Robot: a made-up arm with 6 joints.
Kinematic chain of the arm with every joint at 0, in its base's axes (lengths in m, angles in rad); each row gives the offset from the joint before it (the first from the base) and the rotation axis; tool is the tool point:
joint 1: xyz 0 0 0.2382 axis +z
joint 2: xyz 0 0 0 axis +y
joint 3: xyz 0 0 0.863 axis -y
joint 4: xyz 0 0 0 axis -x
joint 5: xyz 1.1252 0 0 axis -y
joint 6: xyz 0 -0.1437 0 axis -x
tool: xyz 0 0 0
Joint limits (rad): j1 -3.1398..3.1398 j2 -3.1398..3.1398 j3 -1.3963..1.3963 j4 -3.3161..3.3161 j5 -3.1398..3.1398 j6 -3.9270..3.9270
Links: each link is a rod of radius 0.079 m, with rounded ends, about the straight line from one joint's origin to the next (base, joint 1, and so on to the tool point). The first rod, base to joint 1, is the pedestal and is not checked.
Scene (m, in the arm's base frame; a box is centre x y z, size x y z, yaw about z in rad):
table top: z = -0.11
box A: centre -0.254 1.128 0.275 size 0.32 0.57 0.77 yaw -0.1
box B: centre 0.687 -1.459 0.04 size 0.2 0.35 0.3 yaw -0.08
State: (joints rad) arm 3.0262 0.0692 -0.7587 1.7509 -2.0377 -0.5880
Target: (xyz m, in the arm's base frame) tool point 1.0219 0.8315 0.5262
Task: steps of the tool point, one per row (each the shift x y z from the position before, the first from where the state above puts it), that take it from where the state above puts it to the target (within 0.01 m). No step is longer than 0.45 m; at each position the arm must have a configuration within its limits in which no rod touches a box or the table.
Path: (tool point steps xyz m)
1: 0.1012 0.1377 0.2412
2: 0.1716 0.0748 0.2084
3: 0.2045 -0.0101 0.1610
4: 0.1942 -0.0975 0.1024
5: -0.0025 0.2171 0.0148
6: 0.0955 0.2341 -0.0248
7: 0.2017 0.2038 -0.0686
8: 0.2928 0.1238 -0.1143
9: 0.3446 0.0034 -0.1593
10: 0.3400 -0.1365 -0.2006

